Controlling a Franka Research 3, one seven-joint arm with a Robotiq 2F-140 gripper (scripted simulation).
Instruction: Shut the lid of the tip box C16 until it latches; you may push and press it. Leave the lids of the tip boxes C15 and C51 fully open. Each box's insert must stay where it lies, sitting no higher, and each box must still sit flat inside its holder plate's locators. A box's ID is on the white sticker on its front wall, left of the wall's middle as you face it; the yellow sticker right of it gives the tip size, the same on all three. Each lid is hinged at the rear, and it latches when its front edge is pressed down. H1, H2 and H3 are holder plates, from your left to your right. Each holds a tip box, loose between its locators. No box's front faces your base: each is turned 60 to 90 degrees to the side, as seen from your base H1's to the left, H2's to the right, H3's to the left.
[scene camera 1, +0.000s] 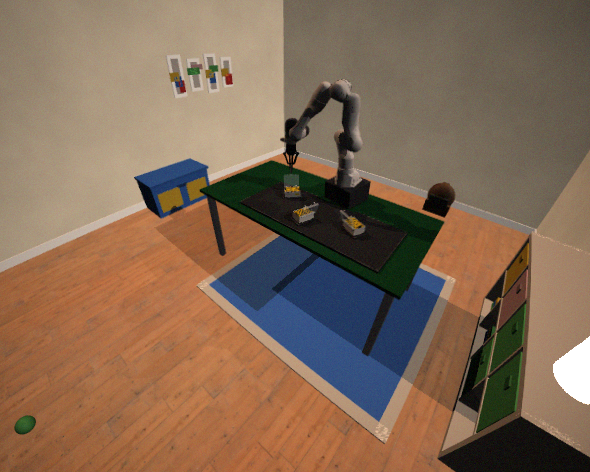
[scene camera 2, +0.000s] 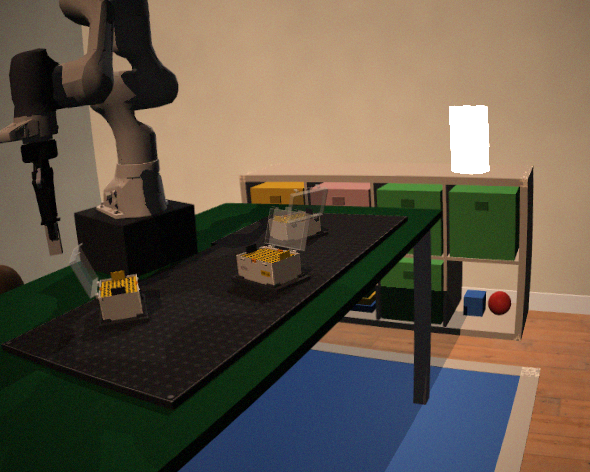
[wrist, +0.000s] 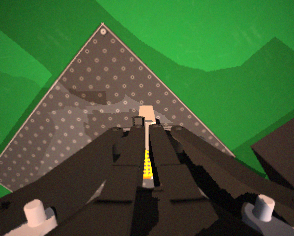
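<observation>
There is a tip box (scene camera 2: 287, 269) here, and a tip box (scene camera 2: 127, 305) as well. I also see a tip box (scene camera 2: 314, 226). As for my gripper (scene camera 2: 56, 253), the wrist view shows my gripper too (wrist: 146, 116).
</observation>
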